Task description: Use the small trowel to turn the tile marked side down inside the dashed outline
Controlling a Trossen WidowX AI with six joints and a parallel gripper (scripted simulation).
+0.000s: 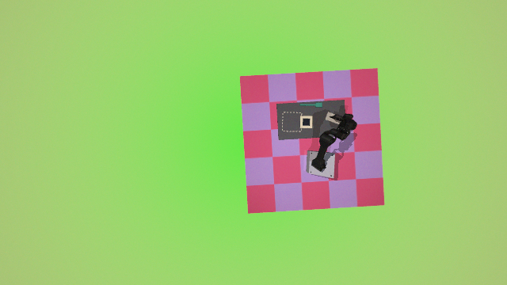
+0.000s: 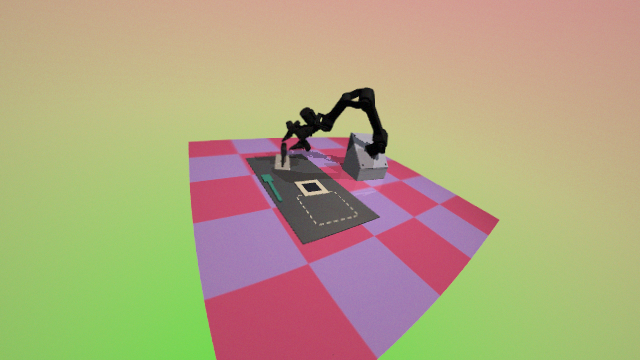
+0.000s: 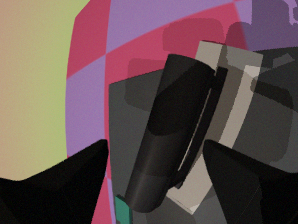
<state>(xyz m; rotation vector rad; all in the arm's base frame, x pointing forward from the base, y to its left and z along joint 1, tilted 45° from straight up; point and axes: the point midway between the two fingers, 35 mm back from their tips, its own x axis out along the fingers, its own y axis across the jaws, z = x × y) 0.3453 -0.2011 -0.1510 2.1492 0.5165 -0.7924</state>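
The dark mat is 30 mm ahead of my gripper tip, 240 mm to the left of it and 110 mm below it. Also, from my gripper tip: green trowel 170 mm ahead, 200 mm to the left, 90 mm below; cream tile 20 mm ahead, 290 mm to the left, 90 mm below.
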